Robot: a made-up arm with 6 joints. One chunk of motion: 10 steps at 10 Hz.
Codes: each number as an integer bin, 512 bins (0 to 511) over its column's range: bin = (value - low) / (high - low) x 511, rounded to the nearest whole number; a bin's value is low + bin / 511 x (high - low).
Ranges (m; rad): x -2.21..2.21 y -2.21..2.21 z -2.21..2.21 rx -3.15..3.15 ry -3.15..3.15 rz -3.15..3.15
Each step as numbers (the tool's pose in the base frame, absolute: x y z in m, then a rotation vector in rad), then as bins.
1 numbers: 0.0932 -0.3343 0.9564 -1.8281 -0.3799 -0.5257
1 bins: 266 217 366 107 225 213
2 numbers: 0.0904 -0.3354 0.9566 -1.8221 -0.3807 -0.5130
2 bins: 266 217 366 108 225 214
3 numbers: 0.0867 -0.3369 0.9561 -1.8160 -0.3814 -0.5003
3 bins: 266 217 366 108 225 215
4 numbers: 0.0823 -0.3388 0.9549 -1.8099 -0.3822 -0.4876
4 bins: 265 216 366 109 224 216
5 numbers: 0.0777 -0.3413 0.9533 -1.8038 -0.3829 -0.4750
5 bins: 264 216 366 109 224 217
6 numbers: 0.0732 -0.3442 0.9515 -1.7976 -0.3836 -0.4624
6 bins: 264 216 366 110 224 218
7 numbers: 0.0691 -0.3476 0.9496 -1.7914 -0.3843 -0.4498
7 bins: 263 215 365 110 224 219
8 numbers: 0.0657 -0.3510 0.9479 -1.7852 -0.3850 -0.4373
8 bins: 263 215 365 111 224 220
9 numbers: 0.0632 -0.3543 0.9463 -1.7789 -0.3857 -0.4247
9 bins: 263 215 365 111 224 221
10 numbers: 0.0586 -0.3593 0.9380 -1.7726 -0.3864 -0.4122
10 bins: 262 214 364 112 224 222
